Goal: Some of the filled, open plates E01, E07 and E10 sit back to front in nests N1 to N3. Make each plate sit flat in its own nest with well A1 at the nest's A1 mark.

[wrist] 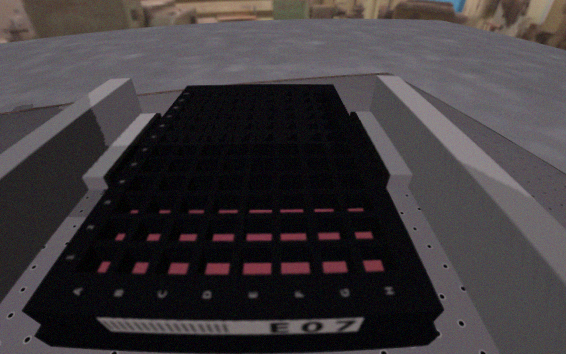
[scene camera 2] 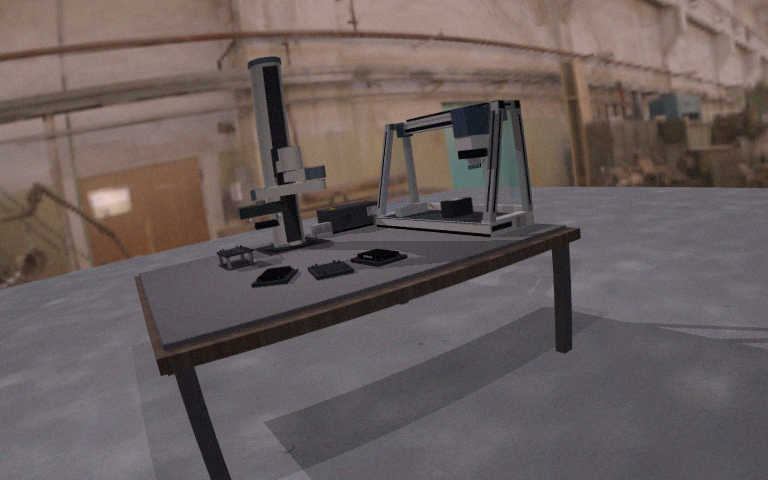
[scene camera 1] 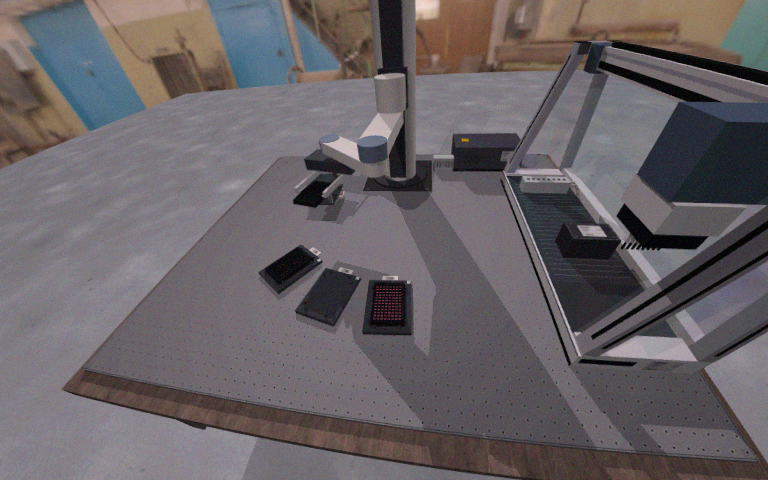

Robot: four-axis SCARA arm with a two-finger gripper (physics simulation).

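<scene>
My gripper point(scene camera 1: 309, 192) point(wrist: 254, 98) is shut on the black plate E07 point(scene camera 1: 318, 195) point(scene camera 2: 266, 224) point(wrist: 250, 190), holding it level by its long sides above the table. Its pink wells are open; letters A to H run left to right along the labelled end in the wrist view. The middle nest point(scene camera 1: 328, 295) point(scene camera 2: 331, 270) is bare. A dark plate point(scene camera 1: 291, 266) point(scene camera 2: 275, 275) sits in the left nest point(scene camera 1: 277, 286), and a plate with pink wells point(scene camera 1: 388, 302) point(scene camera 2: 378, 254) sits in the right nest point(scene camera 1: 387, 330). Their names and A1 corners are unreadable.
A small four-post stand point(scene camera 1: 338, 196) point(scene camera 2: 235, 255) is partly hidden by the gripper in scene camera 1. A dark box point(scene camera 1: 485, 151) point(scene camera 2: 346, 216) stands beside the arm's column. A framed machine point(scene camera 1: 538, 254) point(scene camera 2: 433, 227) with a dark block point(scene camera 1: 587, 243) point(scene camera 2: 456, 207) stands at the right.
</scene>
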